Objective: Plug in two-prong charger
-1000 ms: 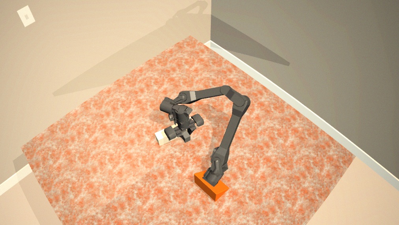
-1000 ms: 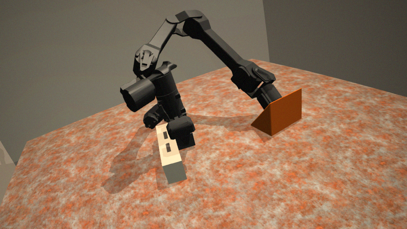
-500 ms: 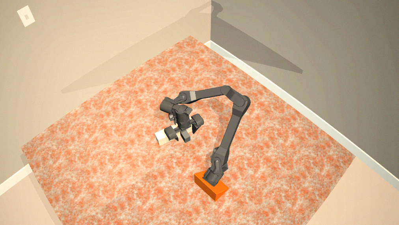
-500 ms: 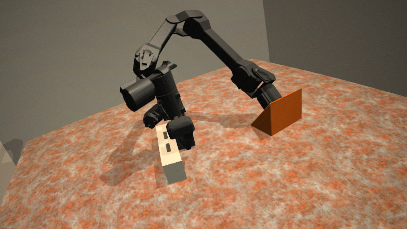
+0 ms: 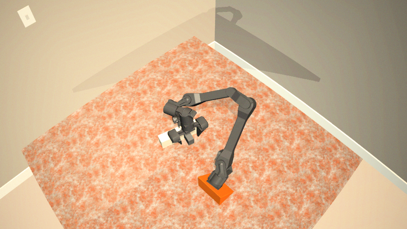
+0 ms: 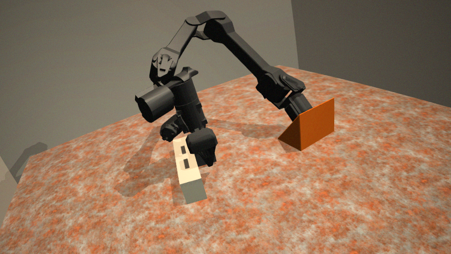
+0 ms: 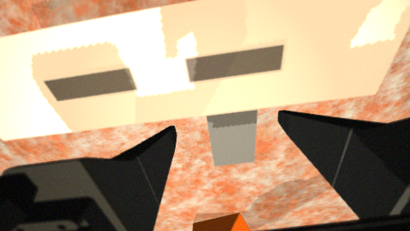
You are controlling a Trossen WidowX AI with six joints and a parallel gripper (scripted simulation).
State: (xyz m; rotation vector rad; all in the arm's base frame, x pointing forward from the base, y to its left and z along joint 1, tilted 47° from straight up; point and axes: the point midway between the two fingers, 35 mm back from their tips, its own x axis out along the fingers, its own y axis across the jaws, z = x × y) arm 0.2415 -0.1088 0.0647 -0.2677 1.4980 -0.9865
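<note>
The two-prong charger lies 2 cm ahead of my gripper tip, 1 cm to the right of it and 1 cm above it.
</note>
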